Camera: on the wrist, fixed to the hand. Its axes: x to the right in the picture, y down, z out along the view.
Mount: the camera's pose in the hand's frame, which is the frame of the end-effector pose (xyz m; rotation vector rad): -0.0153 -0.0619 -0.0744 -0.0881 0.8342 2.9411
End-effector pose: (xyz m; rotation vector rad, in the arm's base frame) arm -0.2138 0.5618 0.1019 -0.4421 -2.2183 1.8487
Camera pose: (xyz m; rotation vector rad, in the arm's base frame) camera -0.1786 0.6143 0.1768 2.2937 -0.3164 -0.1748
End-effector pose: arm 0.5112 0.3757 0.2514 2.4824 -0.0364 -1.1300
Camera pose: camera 0.5462 0.4617 0.2827 0.3224 -1.9701 1.0564
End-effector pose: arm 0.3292 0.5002 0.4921 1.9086 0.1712 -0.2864
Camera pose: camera 0.3072 0.5918 0.4650 0.3477 -1.7848 2.1976
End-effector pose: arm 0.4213 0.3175 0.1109 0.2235 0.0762 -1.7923
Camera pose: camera 0.3728 0.3593 0.0368 0.5000 0.2150 1.2792
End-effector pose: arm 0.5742 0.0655 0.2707 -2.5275 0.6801 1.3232
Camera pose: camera 0.6506 0.0954 0.3243 -0.1458 -2.0395 0.2600
